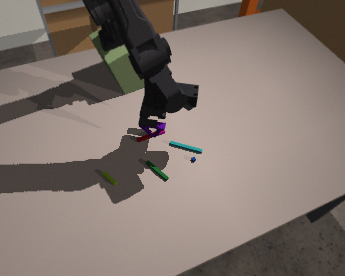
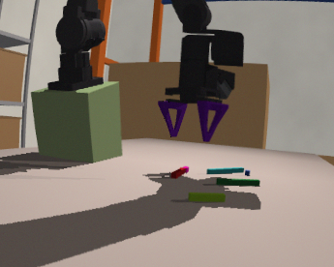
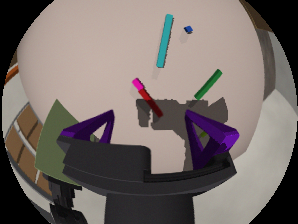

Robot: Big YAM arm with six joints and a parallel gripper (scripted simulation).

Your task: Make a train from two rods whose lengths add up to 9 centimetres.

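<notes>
My gripper is now 70 mm above the red rod, 20 mm to the left of it and 10 mm past it. Also, from my hand: magenta rod 70 mm below, 20 mm to the left, 10 mm behind; then turquoise rod 80 mm to the left, 70 mm below, 60 mm ahead; then green rod 110 mm ahead, 70 mm below, 30 mm to the right.
</notes>
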